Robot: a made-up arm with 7 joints.
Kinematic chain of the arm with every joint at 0, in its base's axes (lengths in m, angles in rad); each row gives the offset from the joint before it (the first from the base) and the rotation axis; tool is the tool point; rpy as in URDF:
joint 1: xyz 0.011 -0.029 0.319 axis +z
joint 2: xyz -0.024 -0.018 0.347 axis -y
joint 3: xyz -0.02 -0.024 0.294 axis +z
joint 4: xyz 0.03 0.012 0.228 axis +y
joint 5: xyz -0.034 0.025 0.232 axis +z
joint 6: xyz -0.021 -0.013 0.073 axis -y
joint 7: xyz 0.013 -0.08 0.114 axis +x
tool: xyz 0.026 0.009 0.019 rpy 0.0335 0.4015 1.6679
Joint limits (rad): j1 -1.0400..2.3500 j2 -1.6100..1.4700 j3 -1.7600..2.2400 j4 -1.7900..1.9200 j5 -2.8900..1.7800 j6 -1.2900..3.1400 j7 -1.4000..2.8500
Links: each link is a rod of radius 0.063 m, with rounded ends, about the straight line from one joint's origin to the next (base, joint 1, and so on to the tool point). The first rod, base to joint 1, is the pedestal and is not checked.
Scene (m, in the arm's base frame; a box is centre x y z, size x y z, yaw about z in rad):
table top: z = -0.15
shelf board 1: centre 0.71 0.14 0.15 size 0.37 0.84 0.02 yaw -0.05
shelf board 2: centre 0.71 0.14 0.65 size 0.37 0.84 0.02 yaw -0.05
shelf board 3: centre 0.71 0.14 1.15 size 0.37 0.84 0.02 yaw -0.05
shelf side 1: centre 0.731 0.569 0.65 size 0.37 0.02 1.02 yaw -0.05
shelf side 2: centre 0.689 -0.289 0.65 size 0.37 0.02 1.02 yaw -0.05
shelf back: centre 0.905 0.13 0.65 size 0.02 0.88 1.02 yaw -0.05
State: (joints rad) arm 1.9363 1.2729 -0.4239 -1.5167 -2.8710 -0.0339 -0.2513
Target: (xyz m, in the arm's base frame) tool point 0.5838 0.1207 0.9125
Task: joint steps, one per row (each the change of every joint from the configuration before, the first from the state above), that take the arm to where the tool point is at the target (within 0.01 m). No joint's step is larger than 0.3 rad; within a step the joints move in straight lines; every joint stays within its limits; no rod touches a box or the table.
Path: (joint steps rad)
1: -0.2870 -0.2606 -0.1670 0.0130 -0.0024 0.0210 0.0060
2: -0.2871 -0.2605 -0.1670 0.0130 -0.0024 0.0210 0.0059
3: -0.2870 -0.2606 -0.1670 0.0129 -0.0023 0.0210 0.0060
4: -0.2871 -0.2606 -0.1671 0.0130 -0.0024 0.0210 0.0060
5: -0.2870 -0.2605 -0.1670 0.0130 -0.0024 0.0210 0.0060
6: -0.2871 -0.2606 -0.1670 0.0130 -0.0023 0.0210 0.0059
7: -0.2870 -0.2606 -0.1670 0.0130 -0.0024 0.0210 0.0060
8: -0.2871 -0.2605 -0.1670 0.0129 -0.0024 0.0210 0.0060

